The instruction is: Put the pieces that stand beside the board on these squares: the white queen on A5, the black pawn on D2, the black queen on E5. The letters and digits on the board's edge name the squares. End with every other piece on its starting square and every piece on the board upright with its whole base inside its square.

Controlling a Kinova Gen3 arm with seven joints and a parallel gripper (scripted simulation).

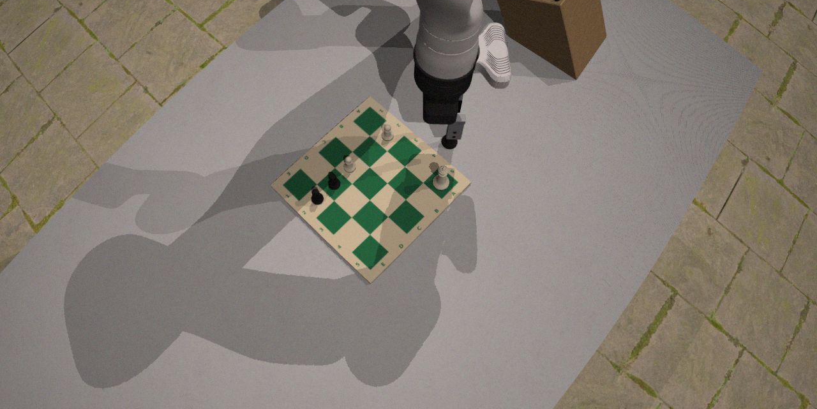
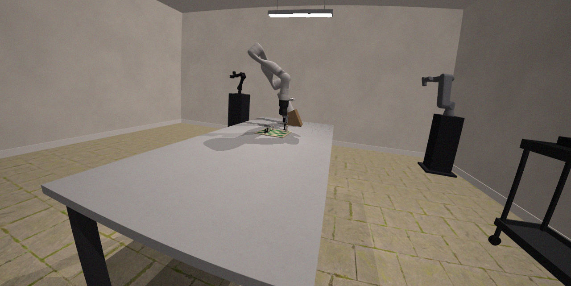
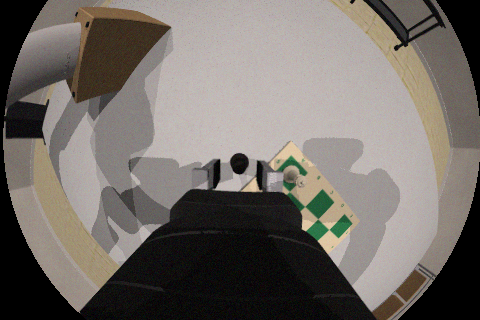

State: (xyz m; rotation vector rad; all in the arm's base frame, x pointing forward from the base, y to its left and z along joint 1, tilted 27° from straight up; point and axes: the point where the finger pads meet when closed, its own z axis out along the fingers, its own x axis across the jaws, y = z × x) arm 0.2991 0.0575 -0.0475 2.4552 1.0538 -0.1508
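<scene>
Right now the black queen is 5 cm below my hand. Also, from my hand: chessboard (14 cm ahead, 3 cm to the right, 7 cm below); then white queen (6 cm ahead, 4 cm to the left, 5 cm below).
</scene>
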